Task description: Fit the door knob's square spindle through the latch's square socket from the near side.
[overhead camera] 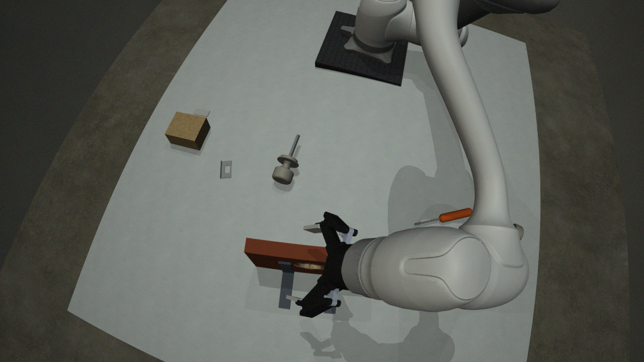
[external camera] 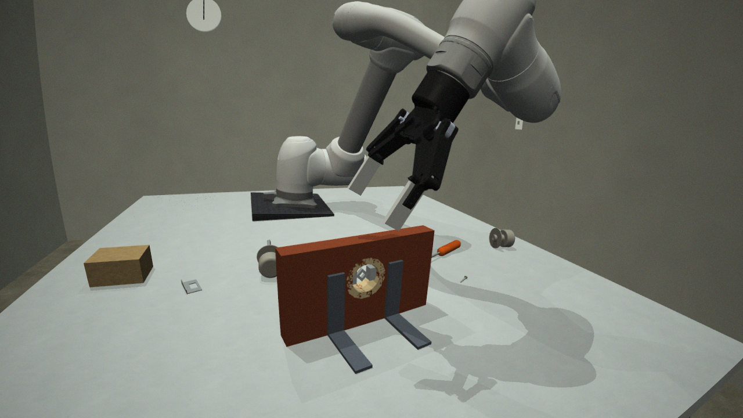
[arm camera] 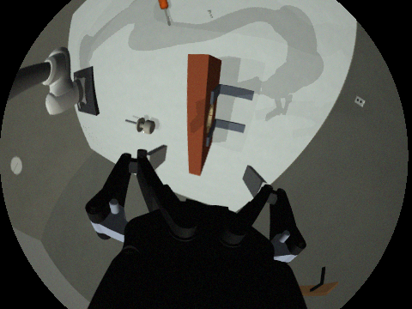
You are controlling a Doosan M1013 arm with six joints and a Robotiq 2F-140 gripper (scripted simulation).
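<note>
My gripper is now 150 mm above the square socket and 40 mm past it. Also, from my hand: cardboard box: 530 mm to the right, 280 mm behind, 210 mm below; then red-brown wood panel: 150 mm below, 40 mm behind; then orange-handled screwdriver: 300 mm to the left, 300 mm behind, 230 mm below.
</note>
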